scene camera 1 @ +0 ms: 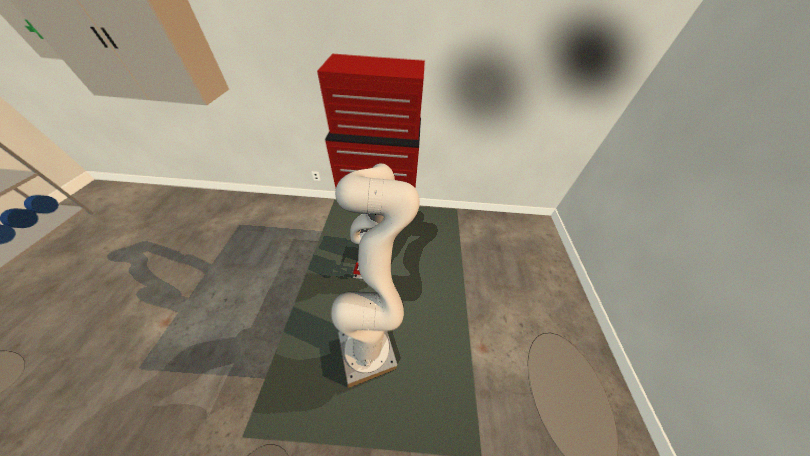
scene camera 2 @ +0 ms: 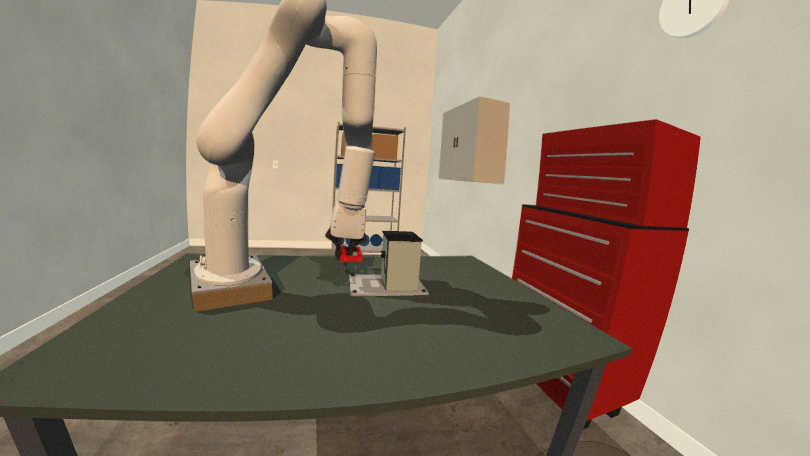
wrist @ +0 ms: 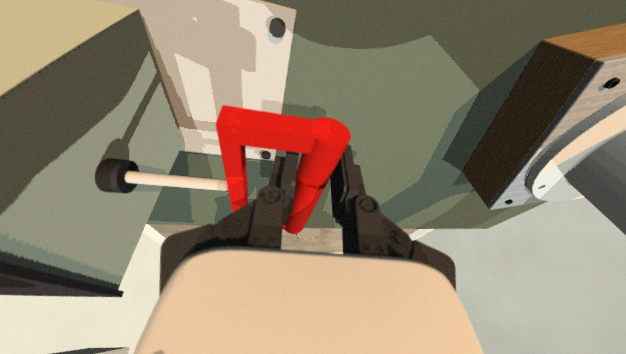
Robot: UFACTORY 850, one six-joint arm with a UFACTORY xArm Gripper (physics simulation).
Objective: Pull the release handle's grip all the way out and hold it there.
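Observation:
The release handle's red grip [scene camera 2: 351, 257] [wrist: 270, 130] is a rectangular loop with a thick round outer bar. A pale rod [wrist: 175, 180] joins it to a black collar [wrist: 117, 175] on the side of the beige box [scene camera 2: 403, 263] [wrist: 55, 35], and a length of rod shows between collar and grip. My gripper [scene camera 2: 349, 252] [wrist: 316, 157] is shut on the round outer bar, one finger inside the loop and the other outside it. In scene camera 1 the arm hides most of the handle; a small red part [scene camera 1: 357, 268] shows.
The box stands on a light base plate [scene camera 2: 362, 287] [wrist: 272, 75] bolted to the green table [scene camera 2: 340, 368]. The arm's base block [scene camera 2: 232, 295] [wrist: 535, 120] stands on the opposite side of the grip from the box. A red tool cabinet [scene camera 1: 374, 107] [scene camera 2: 595, 175] stands beyond the table.

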